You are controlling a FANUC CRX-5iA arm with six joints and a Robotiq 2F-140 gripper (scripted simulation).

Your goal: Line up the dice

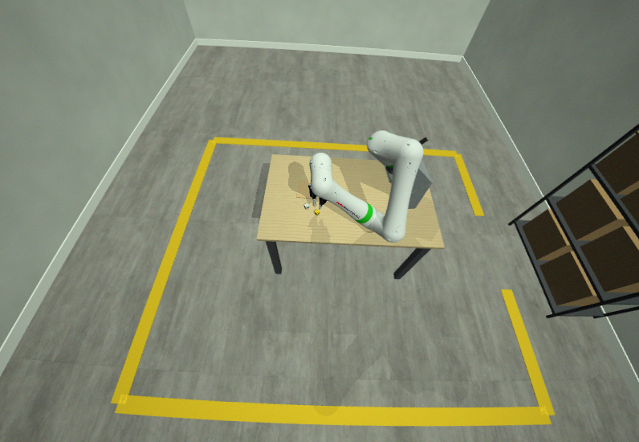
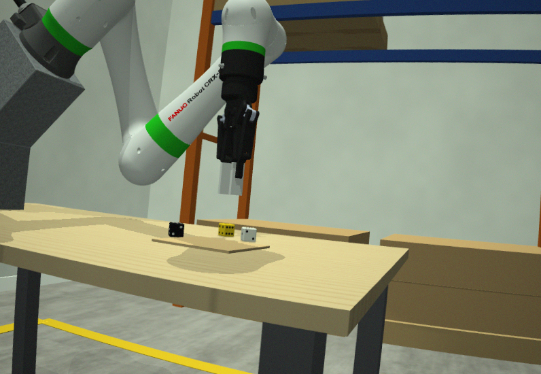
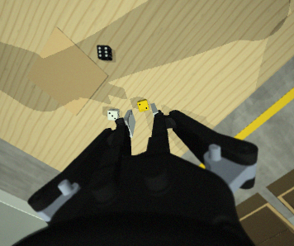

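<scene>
My hand is 100 mm above the yellow die. The rest, counted from my hand: black die: 130 mm to the right, 100 mm below, 60 mm behind; then tan mat: 190 mm to the right, 120 mm below, 30 mm ahead; then white die: 100 mm below, 60 mm to the right, 60 mm ahead.
</scene>
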